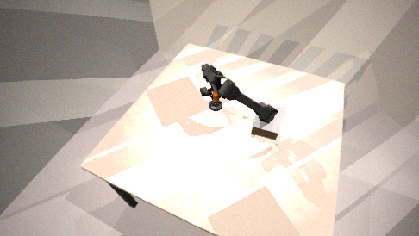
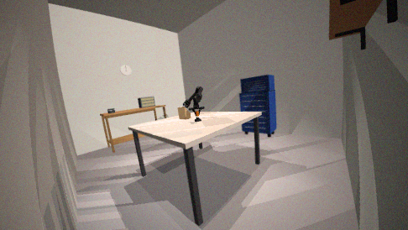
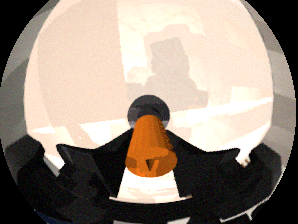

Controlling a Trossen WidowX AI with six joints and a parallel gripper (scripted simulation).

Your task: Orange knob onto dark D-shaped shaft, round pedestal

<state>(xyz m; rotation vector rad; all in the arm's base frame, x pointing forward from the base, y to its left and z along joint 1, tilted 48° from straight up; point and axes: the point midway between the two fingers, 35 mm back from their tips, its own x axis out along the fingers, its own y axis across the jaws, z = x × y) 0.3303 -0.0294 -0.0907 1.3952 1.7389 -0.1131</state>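
Right now my gripper tip is 20 mm below the orange knob. The rest, counted from my gripper tip: dark round pedestal: 40 mm below.
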